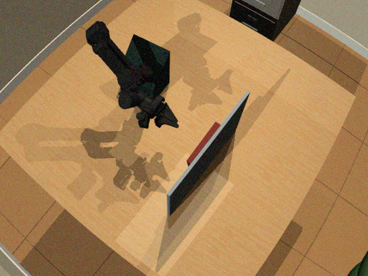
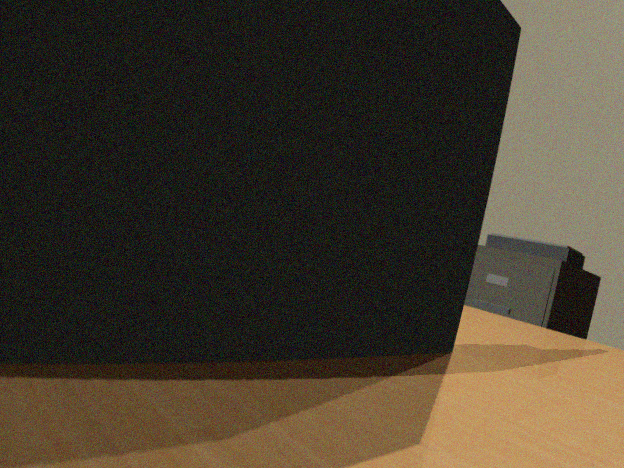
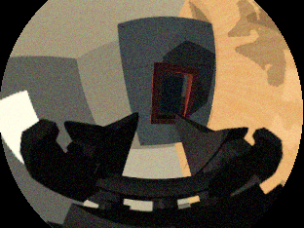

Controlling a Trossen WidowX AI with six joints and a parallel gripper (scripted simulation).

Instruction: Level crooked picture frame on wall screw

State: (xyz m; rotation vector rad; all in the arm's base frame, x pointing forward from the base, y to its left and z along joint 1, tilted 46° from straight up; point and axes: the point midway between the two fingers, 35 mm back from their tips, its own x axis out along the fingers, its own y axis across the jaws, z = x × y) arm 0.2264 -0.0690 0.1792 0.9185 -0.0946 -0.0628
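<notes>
My gripper tip is now 130 mm short of the red picture frame, 50 mm above it and 10 mm to the left of it. The rest, counted from my gripper tip: grey wall panel (140 mm ahead, 70 mm below, 30 mm to the right).
</notes>
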